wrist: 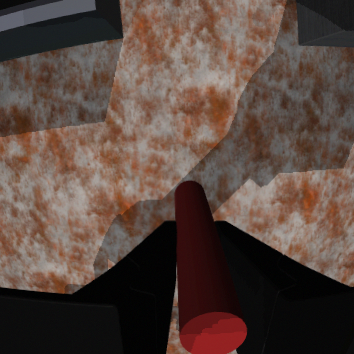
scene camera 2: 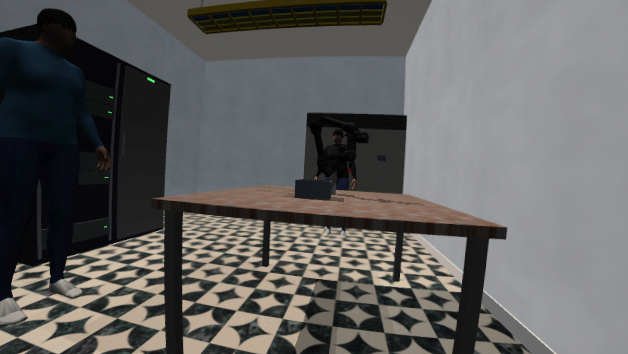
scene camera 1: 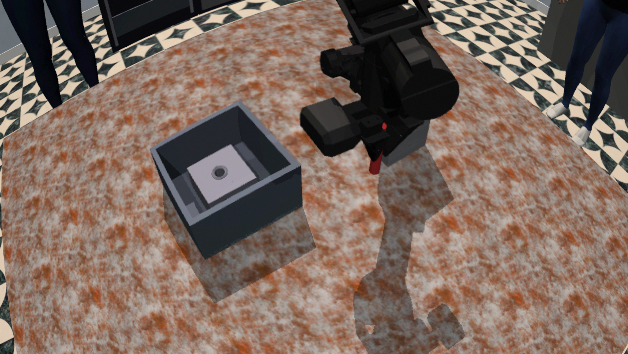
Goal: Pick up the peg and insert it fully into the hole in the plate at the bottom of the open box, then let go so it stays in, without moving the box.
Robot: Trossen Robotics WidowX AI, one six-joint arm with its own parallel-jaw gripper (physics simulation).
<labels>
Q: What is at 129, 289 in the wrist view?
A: My gripper.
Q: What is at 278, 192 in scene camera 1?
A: A dark grey box.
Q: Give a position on a pale plate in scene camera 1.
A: At 221, 175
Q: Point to a dark grey box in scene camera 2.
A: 308, 189
</labels>
